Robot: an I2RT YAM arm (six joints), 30 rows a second.
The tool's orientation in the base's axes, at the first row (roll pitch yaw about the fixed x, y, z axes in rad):
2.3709, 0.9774, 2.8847
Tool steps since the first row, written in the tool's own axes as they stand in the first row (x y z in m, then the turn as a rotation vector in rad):
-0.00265, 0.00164, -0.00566, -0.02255, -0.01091, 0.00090
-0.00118, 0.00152, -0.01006, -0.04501, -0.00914, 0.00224
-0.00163, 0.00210, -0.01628, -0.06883, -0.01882, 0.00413
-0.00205, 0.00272, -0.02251, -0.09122, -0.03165, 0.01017
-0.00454, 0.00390, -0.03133, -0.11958, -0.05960, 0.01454
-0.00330, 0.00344, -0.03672, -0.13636, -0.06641, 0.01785
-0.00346, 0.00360, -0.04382, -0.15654, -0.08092, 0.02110
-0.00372, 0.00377, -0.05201, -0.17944, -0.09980, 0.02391
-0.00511, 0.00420, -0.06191, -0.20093, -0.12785, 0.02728
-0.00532, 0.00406, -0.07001, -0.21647, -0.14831, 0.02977
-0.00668, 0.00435, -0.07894, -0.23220, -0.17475, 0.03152
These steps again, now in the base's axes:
-0.00344, -0.00196, 0.00511, 0.01698, -0.01190, 0.01408
-0.00750, -0.00415, 0.00561, 0.02947, -0.01291, 0.03286
-0.01216, -0.00698, 0.00870, 0.04741, -0.02344, 0.04808
-0.01685, -0.00977, 0.01179, 0.06890, -0.03425, 0.05922
-0.02258, -0.01374, 0.01785, 0.09804, -0.05949, 0.07009
-0.02713, -0.01677, 0.01881, 0.11217, -0.06587, 0.08002
-0.03245, -0.02037, 0.02185, 0.13098, -0.07924, 0.08979
-0.03853, -0.02454, 0.02542, 0.15259, -0.09689, 0.10030
-0.04539, -0.02955, 0.03071, 0.17730, -0.12176, 0.10583
-0.05132, -0.03393, 0.03408, 0.19528, -0.13987, 0.10975
-0.05741, -0.03855, 0.03890, 0.21505, -0.16341, 0.11179

